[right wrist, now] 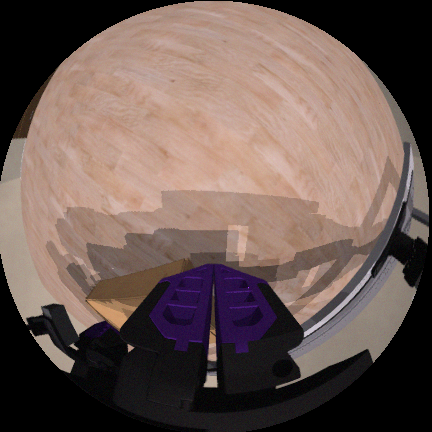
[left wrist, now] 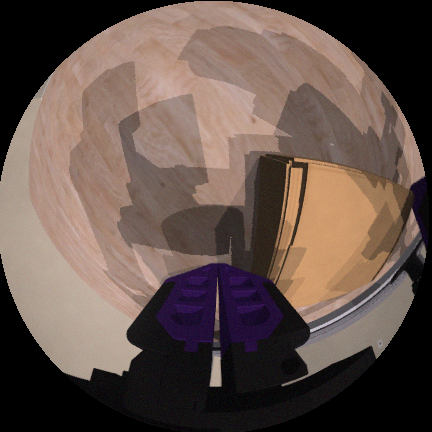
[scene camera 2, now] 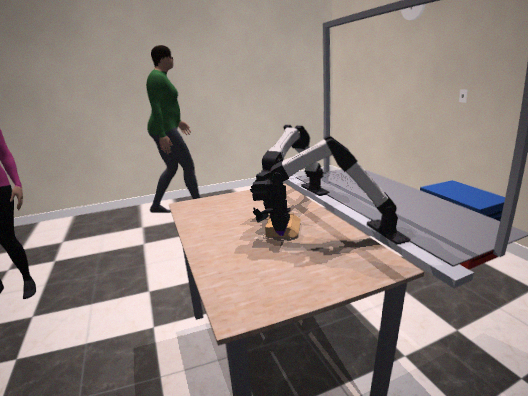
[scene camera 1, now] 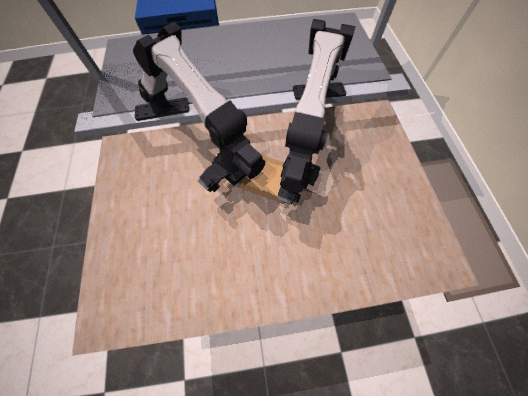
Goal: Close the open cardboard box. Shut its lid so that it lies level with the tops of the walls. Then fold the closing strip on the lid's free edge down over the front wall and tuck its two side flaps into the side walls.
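Frame: origin at the left arm's base, x back, y right, z up, level; metres.
Where they show: left gripper, between the fingertips: (left wrist: 217, 268) (scene camera 2: 281, 235); right gripper, between the fingertips: (right wrist: 213, 269) (scene camera 1: 232, 181); left arm's base, origin of its link: (scene camera 2: 387, 232); right arm's base, origin of its link: (right wrist: 390, 239) (scene camera 2: 314, 189) (scene camera 1: 162, 109).
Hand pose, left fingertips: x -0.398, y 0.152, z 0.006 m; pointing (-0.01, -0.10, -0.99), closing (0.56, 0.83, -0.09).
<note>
Things, the pixels of their top centre, and the offset from my left fingertips. "spot": a spot on its surface instead. Level surfaces: height alone.
- cardboard box, centre of its top: (left wrist: 353, 272) (right wrist: 155, 335) (scene camera 1: 269, 172) (scene camera 2: 283, 220) dx +0.047, dy +0.091, dz +0.020 m
- narrow strip, a spot on its surface: (left wrist: 296, 197) spot: dx -0.035, dy +0.057, dz +0.020 m
- wooden table, height of its surface: dz -0.021 m
The cardboard box (scene camera 1: 270, 176) (scene camera 2: 293, 226) (left wrist: 345, 225) (right wrist: 137, 284) stands on the table, its lid down over the top. In the left wrist view a narrow strip (left wrist: 296, 197) stands along the lid's edge above the dark front wall (left wrist: 269, 215), with a dark gap beside it; its flaps cannot be made out. My left gripper (scene camera 2: 281, 233) (left wrist: 217, 268) is shut and empty, low near the front wall's corner. My right gripper (right wrist: 213, 269) is shut and empty, at the box's opposite side; it partly hides the side wall. Whether either touches the box is unclear.
The wooden table (scene camera 1: 200, 280) (scene camera 2: 280, 280) carries the box. Both arms reach in from the metal rail (scene camera 1: 260, 102), and their wrists stand close together over the box. A grey frame post (scene camera 2: 327, 95) and a blue case (scene camera 1: 176, 14) (scene camera 2: 462, 196) are behind the arms.
</note>
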